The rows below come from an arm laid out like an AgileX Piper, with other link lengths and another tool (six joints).
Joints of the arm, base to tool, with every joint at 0 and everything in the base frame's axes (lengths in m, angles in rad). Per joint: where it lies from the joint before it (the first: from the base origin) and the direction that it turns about. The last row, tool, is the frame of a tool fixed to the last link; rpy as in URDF.
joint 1: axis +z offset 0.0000 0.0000 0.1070
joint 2: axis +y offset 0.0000 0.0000 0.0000
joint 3: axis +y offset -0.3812 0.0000 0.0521
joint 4: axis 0.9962 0 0.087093 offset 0.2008 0.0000 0.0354
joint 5: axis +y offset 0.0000 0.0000 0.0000
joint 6: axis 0.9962 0 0.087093 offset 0.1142 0.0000 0.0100
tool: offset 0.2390 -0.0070 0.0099 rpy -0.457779 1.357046 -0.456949
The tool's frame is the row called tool.
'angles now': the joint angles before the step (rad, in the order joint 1, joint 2, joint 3, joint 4, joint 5, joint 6). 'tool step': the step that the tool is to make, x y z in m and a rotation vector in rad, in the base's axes. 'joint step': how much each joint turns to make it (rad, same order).
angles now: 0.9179 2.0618 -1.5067 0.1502 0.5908 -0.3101
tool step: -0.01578 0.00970 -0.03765 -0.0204 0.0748 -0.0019
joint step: 0.0089 0.0747 -0.0126 0.0661 0.0018 -0.0233
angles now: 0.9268 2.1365 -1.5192 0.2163 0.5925 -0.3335
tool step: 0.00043 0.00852 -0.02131 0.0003 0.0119 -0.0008
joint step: 0.0040 0.0472 0.0000 0.0265 -0.0391 -0.0187
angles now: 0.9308 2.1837 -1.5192 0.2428 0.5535 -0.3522
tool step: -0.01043 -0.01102 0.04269 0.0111 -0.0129 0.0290
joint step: -0.0031 -0.0934 0.0001 -0.0091 0.0806 -0.0125
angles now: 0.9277 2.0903 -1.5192 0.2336 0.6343 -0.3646
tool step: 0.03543 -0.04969 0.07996 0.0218 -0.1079 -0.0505
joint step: -0.0715 -0.1704 0.0001 -0.1022 0.0826 0.0374
